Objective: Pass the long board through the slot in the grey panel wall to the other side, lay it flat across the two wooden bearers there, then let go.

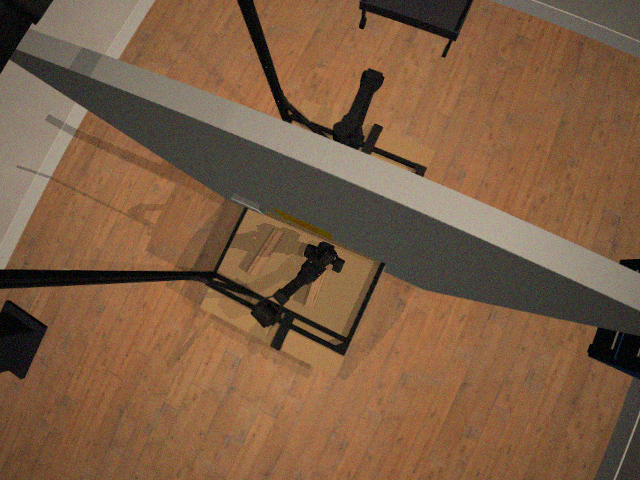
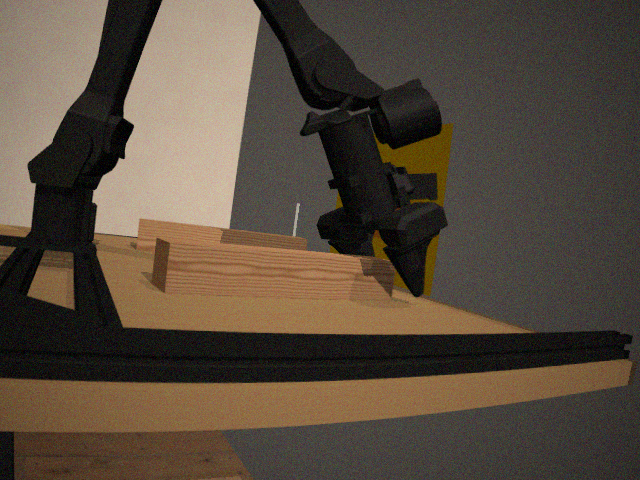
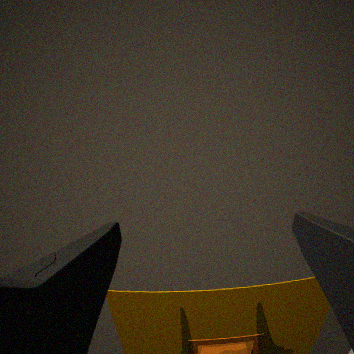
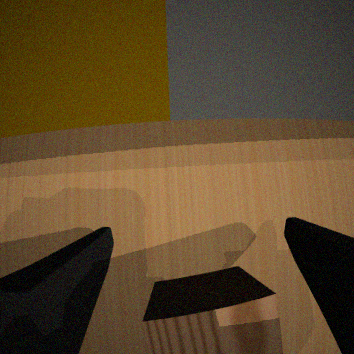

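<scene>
Two wooden beams, seemingly the bearers, lie flat on the right arm's table: the near beam [image 1: 316, 291] [image 2: 268, 273] [image 4: 245, 332] and the far beam [image 1: 264, 250] [image 2: 180, 234]. No long board can be made out. The grey panel wall [image 1: 258, 165] [image 2: 542, 155] [image 3: 200, 125] [image 4: 265, 60] bears a yellow plate [image 1: 302, 223] [image 2: 442, 155] [image 4: 80, 60] with an orange-edged slot [image 3: 225, 347]. My right gripper [image 1: 324, 258] [image 2: 395, 273] [image 4: 199, 232] is open and empty, low at the near beam's wall-side end. My left gripper [image 3: 208, 227] is open and empty, facing the wall above the slot.
A black frame rail [image 1: 361, 310] [image 2: 336, 356] edges the right arm's table [image 1: 338, 304] [image 2: 258, 315] [image 4: 225, 185]. A pale strip [image 1: 248, 203] [image 2: 295, 219] stands by the wall. The left arm [image 1: 361, 103] shows beyond the wall.
</scene>
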